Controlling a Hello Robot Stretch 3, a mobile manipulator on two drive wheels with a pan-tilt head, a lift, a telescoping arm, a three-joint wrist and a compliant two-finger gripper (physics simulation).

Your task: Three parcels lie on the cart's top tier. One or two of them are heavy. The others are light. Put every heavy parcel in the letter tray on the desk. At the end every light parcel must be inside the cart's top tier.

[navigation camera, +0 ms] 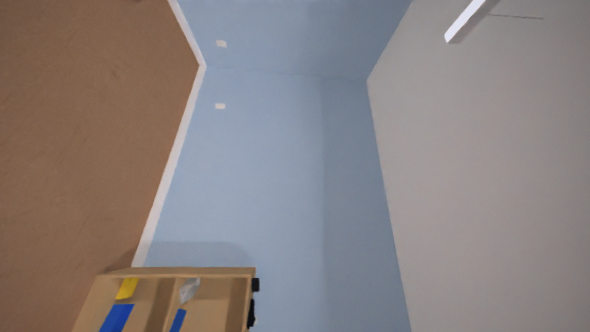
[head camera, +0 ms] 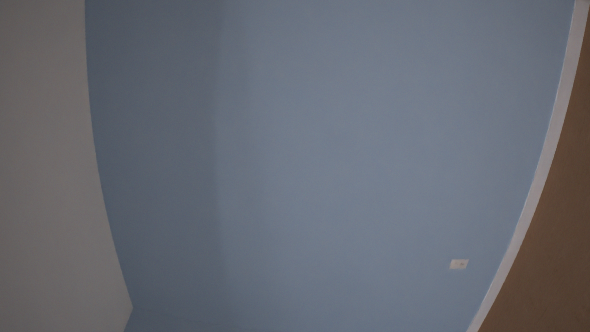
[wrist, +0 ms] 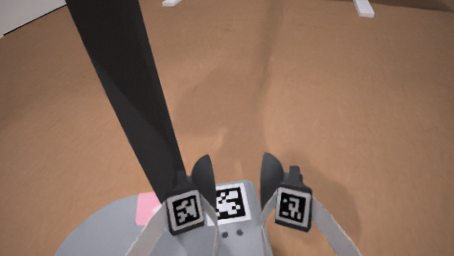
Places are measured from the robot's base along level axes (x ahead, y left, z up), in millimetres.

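Where they show: gripper, fingertip midpoint: (wrist: 237,173).
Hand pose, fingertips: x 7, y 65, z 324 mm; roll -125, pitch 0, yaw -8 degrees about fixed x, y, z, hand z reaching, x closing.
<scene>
After its pixels a point has its place.
My gripper (wrist: 237,173) {z 324, x 7, y 65 mm} is open in the wrist view, with nothing between its two dark fingertips. It hangs above the brown floor and the grey robot base. No parcel, cart top tier or letter tray can be made out in the three views.
A wooden shelf unit (navigation camera: 177,272) {z 500, x 1335, y -887 mm} with blue, yellow and grey things stands at the lower left of the navigation view, against the blue wall (navigation camera: 270,175) {z 1116, x 1927, y -183 mm} (head camera: 350,150) {z 1141, x 2034, y 44 mm}. The black mast (wrist: 130,85) {z 381, x -63, y 116 mm} crosses the wrist view's left. Two white feet (wrist: 364,7) show at its top.
</scene>
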